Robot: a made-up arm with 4 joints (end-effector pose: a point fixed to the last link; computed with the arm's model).
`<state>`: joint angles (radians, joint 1 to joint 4).
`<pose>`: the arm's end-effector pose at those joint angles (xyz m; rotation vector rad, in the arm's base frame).
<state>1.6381 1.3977 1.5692 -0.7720</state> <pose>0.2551 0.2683 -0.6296 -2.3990 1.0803 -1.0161</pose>
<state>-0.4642 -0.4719 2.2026 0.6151</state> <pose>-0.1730 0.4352 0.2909 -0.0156 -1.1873 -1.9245</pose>
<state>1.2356 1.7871 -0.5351 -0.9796</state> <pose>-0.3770 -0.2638 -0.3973 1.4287 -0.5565 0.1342</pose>
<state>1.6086 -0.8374 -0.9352 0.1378</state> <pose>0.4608 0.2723 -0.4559 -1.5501 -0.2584 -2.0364</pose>
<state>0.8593 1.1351 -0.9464 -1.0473</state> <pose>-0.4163 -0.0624 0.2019 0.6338 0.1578 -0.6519</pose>
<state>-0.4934 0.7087 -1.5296 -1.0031</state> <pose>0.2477 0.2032 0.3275 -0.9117 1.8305 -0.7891</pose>
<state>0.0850 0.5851 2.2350 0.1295</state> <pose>-0.4513 0.3743 0.2206 1.9494 -1.2763 -1.9216</pose>
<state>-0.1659 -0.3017 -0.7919 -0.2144</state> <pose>-0.1767 0.4317 0.0307 -1.8248 0.6145 -0.7975</pose>
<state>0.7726 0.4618 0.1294 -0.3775</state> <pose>-0.4189 0.3142 0.0370 0.5236 -0.6354 -1.3866</pose>
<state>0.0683 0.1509 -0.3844 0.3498</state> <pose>-0.2200 0.4387 -0.0317 -1.3615 -0.2456 -1.2421</pose>
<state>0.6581 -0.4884 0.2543 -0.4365</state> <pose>-0.2310 0.4394 -0.0478 -0.4510 -0.5408 -1.4843</pose>
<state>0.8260 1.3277 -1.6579 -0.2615</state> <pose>-0.3376 0.3234 0.1145 -0.3547 -0.0989 -0.8891</pose>
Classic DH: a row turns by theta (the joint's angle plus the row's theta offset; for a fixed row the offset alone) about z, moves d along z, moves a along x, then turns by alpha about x. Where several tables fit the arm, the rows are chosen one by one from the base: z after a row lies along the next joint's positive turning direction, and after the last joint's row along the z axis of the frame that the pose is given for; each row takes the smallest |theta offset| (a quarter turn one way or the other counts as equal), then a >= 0, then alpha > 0; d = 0 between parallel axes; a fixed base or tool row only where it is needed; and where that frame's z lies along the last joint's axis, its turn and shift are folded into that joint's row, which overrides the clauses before.
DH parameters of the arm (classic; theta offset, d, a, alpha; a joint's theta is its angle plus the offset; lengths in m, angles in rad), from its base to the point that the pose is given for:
base (fixed): 0 0.0993 0.1349 1.5708
joint 1: 1.4258 0.3626 -0.0343 0.8255
joint 2: -0.1541 -0.487 -0.0186 -0.609
joint 3: 0.2553 -0.0286 0.0162 -1.8027
joint 4: -0.8171 0.1363 -0.2942 -2.0025
tool (fixed): 0.2806 0.3872 0 0

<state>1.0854 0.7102 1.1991 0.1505</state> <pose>-0.3357 0.3542 -0.1941 1.9734 -1.2764 -1.5137</pose>
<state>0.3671 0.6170 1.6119 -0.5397</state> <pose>-0.5779 0.2703 -0.1190 1.7934 -1.1847 -1.0734</pose>
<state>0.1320 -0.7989 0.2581 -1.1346</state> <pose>-0.1853 0.3450 0.3425 -0.5690 0.3982 -1.1945</pose>
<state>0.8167 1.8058 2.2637 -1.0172</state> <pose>-0.0786 0.4533 -0.2494 -1.8679 0.9607 -0.5208</pose>
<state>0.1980 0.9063 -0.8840 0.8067</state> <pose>-0.2535 0.4336 -0.0755 -1.2195 -0.4893 -1.2458</pose>
